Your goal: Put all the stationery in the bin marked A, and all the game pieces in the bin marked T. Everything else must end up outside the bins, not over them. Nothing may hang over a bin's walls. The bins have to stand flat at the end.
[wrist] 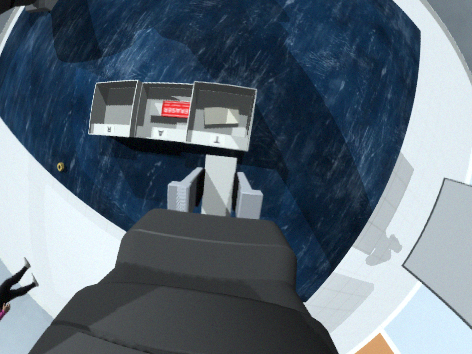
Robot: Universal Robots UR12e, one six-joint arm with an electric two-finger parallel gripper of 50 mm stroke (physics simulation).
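Frame: origin at the arm's base, x left, y back, z up, level; metres.
Seen in the pictures: gripper, between the fingertips: (218,181).
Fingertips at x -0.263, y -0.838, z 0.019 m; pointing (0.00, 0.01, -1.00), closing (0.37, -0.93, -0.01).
Pixels of each thing's top centre, then the offset from my fingertips to it. "pt": a spot on its surface instead. Level surfaces: height alone.
- bin T, a spot on its surface: (232,143) pt dy +0.003, dx +0.034, dz -0.090 m
- cream block, centre of its top: (221,114) dy +0.037, dx +0.063, dz -0.118 m
- Bin A, centre of its top: (158,108) dy +0.114, dx +0.031, dz -0.085 m
- white eraser, centre of its top: (169,108) dy +0.110, dx +0.038, dz -0.112 m
- small brass-coloured nut, centre of its top: (58,166) dy +0.314, dx -0.165, dz -0.123 m
- Bin R, a spot on its surface: (120,131) pt dy +0.158, dx -0.023, dz -0.090 m
- dark blue table top, height of its surface: dz -0.132 m
My gripper (218,181) is shut on a plain white rectangular block, whose face (220,175) shows between the fingers. The block's far end appears just short of the labelled wall of bin T (232,143); its height above the table is hard to tell. Inside bin T lies a cream block (221,116). Bin A (175,134), in the middle of the row, holds a red and white eraser (175,109) with a pale piece partly hidden under or beside it. A small brass-coloured nut (60,166) lies on the table, left of the bins.
Bin R (120,131) stands at the left end of the row, against bin A, and looks empty inside. The dark blue table top (325,100) has a white border. A grey panel (445,250) is at the right, and a person's legs (17,282) show at lower left.
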